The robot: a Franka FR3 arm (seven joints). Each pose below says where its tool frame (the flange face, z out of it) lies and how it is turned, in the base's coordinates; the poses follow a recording.
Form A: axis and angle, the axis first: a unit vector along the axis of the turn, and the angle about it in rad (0 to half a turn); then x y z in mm.
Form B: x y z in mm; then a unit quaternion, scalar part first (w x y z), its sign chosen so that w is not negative. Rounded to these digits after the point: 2 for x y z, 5 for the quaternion.
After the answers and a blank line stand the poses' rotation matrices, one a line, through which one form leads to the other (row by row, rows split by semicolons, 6 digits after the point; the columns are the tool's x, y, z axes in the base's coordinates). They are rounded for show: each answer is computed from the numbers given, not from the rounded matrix.
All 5 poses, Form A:
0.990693 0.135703 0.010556 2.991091 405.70 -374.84 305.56
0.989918 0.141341 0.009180 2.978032 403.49 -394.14 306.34
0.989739 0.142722 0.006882 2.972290 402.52 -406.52 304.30
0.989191 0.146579 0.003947 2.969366 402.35 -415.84 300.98
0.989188 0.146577 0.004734 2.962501 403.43 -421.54 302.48
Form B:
405.70 -374.84 305.56 0.07518 0.98789 0.13532 0.01053
403.49 -394.14 306.34 0.08169 0.98661 0.14087 0.00915
402.52 -406.52 304.30 0.08455 0.98619 0.14221 0.00686
402.35 -415.84 300.98 0.08601 0.98553 0.14604 0.00393
403.43 -421.54 302.48 0.08943 0.98522 0.14599 0.00472

0.963156 0.265778 0.041144; 0.268943 -0.952074 -0.145690; 0.000451 0.151388 -0.988474
0.960145 0.276470 0.041069; 0.279460 -0.946966 -0.158613; -0.004961 0.163768 -0.986486
0.959458 0.279336 0.037573; 0.281655 -0.945255 -0.164816; -0.010523 0.168716 -0.985608
0.957316 0.287168 0.032871; 0.288521 -0.942553 -0.168376; -0.017369 0.170673 -0.985175
0.957330 0.286822 0.035401; 0.288509 -0.941380 -0.174833; -0.016820 0.177587 -0.983961

